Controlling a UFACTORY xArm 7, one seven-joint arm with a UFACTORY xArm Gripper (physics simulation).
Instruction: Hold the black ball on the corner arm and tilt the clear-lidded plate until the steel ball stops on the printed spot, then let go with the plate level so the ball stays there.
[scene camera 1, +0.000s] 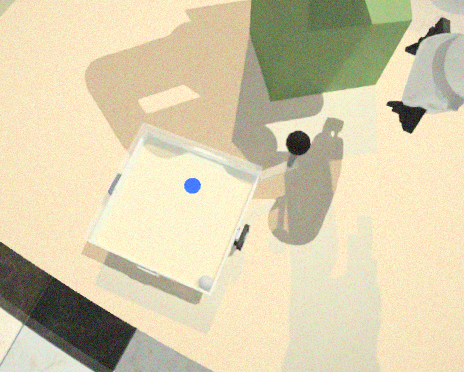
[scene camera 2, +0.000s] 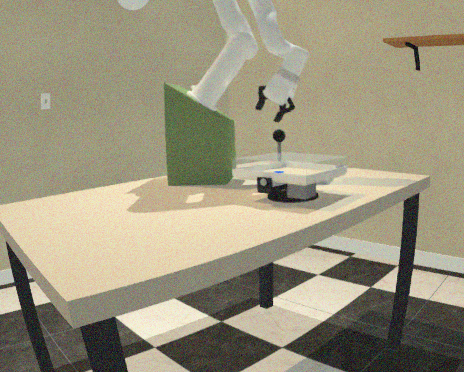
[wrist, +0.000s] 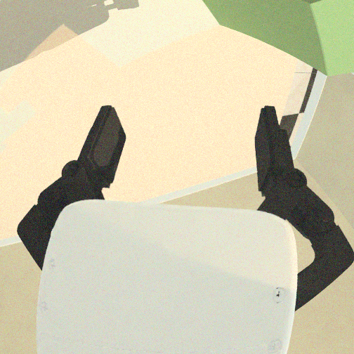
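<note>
The clear-lidded plate (scene camera 1: 165, 220) (scene camera 2: 320, 174) is a square tray with low clear walls on a round black base. The steel ball (scene camera 1: 205, 282) rests in its corner at the bottom of scene camera 1. The blue printed spot (scene camera 1: 192, 185) (scene camera 2: 279, 172) is well apart from it. The black ball (scene camera 1: 298, 143) (scene camera 2: 279, 135) stands on a thin post on the arm at another corner. My gripper (scene camera 1: 406, 82) (scene camera 2: 269, 114) (wrist: 186, 119) is open and empty. It hangs above the black ball in scene camera 2 and right of it in scene camera 1. The plate and black ball do not show in the wrist view.
A tall green block (scene camera 1: 325, 65) (scene camera 2: 200, 145) (wrist: 270, 25) carries the arm's base and stands behind the plate. The wooden table (scene camera 1: 45, 165) (scene camera 2: 125, 240) (wrist: 190, 85) bears it all. A brown shelf (scene camera 2: 430, 41) is on the wall at the right.
</note>
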